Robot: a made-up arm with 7 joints. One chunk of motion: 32 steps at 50 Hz.
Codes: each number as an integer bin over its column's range. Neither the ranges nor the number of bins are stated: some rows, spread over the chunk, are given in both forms.
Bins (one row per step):
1: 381 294 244 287 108 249
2: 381 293 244 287 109 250
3: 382 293 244 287 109 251
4: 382 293 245 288 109 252
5: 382 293 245 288 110 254
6: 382 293 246 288 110 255
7: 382 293 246 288 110 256
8: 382 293 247 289 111 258
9: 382 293 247 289 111 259
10: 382 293 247 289 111 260
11: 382 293 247 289 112 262
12: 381 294 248 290 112 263
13: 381 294 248 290 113 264
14: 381 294 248 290 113 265
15: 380 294 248 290 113 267
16: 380 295 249 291 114 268
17: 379 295 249 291 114 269
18: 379 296 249 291 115 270
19: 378 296 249 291 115 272
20: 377 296 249 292 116 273
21: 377 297 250 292 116 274
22: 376 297 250 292 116 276
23: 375 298 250 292 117 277
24: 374 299 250 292 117 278
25: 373 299 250 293 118 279
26: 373 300 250 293 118 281
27: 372 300 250 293 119 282
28: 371 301 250 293 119 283
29: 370 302 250 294 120 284
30: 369 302 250 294 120 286
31: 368 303 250 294 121 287
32: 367 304 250 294 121 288
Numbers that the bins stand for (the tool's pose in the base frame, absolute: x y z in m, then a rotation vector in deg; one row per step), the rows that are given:
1: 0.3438 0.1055 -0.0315 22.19 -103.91 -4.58
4: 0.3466 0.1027 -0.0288 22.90 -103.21 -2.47
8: 0.3466 0.1027 -0.0233 23.60 -101.80 1.76
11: 0.3466 0.1027 -0.0233 23.60 -101.10 4.58
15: 0.3411 0.1055 -0.0205 24.31 -100.39 8.10
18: 0.3384 0.1110 -0.0178 25.01 -98.98 10.22
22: 0.3301 0.1137 -0.0151 25.71 -98.28 14.44
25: 0.3219 0.1192 -0.0151 26.42 -96.87 16.56
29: 0.3137 0.1274 -0.0151 27.12 -95.46 20.08
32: 0.3055 0.1329 -0.0151 27.12 -94.76 22.90
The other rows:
2: 0.3438 0.1027 -0.0315 22.19 -103.21 -3.87
3: 0.3466 0.1027 -0.0315 22.19 -103.21 -3.17
5: 0.3466 0.1027 -0.0288 22.90 -102.50 -1.06
6: 0.3466 0.1027 -0.0260 22.90 -102.50 -0.35
7: 0.3466 0.1027 -0.0260 22.90 -102.50 0.35
9: 0.3466 0.1027 -0.0233 23.60 -101.80 2.47
10: 0.3466 0.1027 -0.0233 23.60 -101.80 3.17
12: 0.3438 0.1055 -0.0205 24.31 -101.10 5.28
13: 0.3438 0.1055 -0.0205 24.31 -100.39 5.99
14: 0.3438 0.1055 -0.0205 24.31 -100.39 6.69
16: 0.3411 0.1082 -0.0178 25.01 -99.69 8.81
17: 0.3384 0.1082 -0.0178 25.01 -99.69 9.51
19: 0.3356 0.1110 -0.0178 25.01 -98.98 11.62
20: 0.3329 0.1110 -0.0178 25.71 -98.28 12.33
21: 0.3329 0.1137 -0.0151 25.71 -98.28 13.03
23: 0.3274 0.1164 -0.0151 25.71 -97.57 15.15
24: 0.3247 0.1192 -0.0151 25.71 -97.57 15.85
26: 0.3219 0.1219 -0.0151 26.42 -96.87 17.96
27: 0.3192 0.1219 -0.0151 26.42 -96.16 18.67
28: 0.3164 0.1247 -0.0151 26.42 -96.16 19.37
30: 0.3110 0.1274 -0.0151 27.12 -95.46 21.49
31: 0.3082 0.1301 -0.0151 27.12 -94.76 22.19

